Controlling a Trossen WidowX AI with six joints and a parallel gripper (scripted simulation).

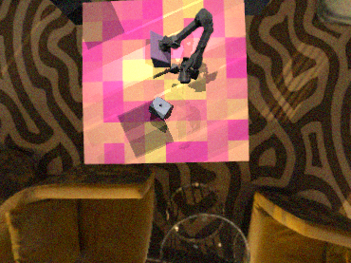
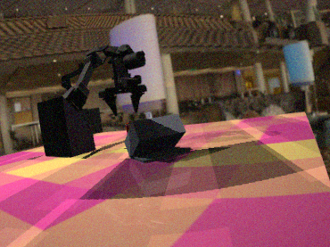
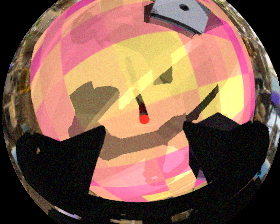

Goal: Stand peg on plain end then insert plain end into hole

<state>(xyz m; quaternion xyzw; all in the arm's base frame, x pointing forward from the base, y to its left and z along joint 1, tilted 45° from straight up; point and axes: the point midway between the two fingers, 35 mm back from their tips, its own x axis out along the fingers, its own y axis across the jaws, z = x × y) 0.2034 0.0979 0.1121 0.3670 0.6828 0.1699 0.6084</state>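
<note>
Right now the red peg is 6 cm below my gripper tip. Round my gripper tip: grey sloped panel: 22 cm ahead, 18 cm to the right, 6 cm below.
</note>
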